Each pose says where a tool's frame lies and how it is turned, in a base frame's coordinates. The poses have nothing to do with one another.
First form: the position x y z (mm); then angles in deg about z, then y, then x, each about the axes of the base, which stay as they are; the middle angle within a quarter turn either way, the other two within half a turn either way.
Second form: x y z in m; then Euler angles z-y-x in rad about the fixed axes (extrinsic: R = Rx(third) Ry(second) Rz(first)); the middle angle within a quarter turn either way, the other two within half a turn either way. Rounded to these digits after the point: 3 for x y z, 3 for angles.
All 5 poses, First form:
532 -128 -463 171.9 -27.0 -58.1
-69 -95 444 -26.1 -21.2 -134.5
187 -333 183 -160.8 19.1 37.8
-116 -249 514 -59.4 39.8 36.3
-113 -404 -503 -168.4 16.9 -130.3
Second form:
0.532 -0.128 -0.463 3.000 -0.471 -1.014
-0.069 -0.095 0.444 -0.456 -0.370 -2.347
0.187 -0.333 0.183 -2.806 0.333 0.660
-0.116 -0.249 0.514 -1.037 0.695 0.634
-0.113 -0.404 -0.503 -2.939 0.295 -2.274

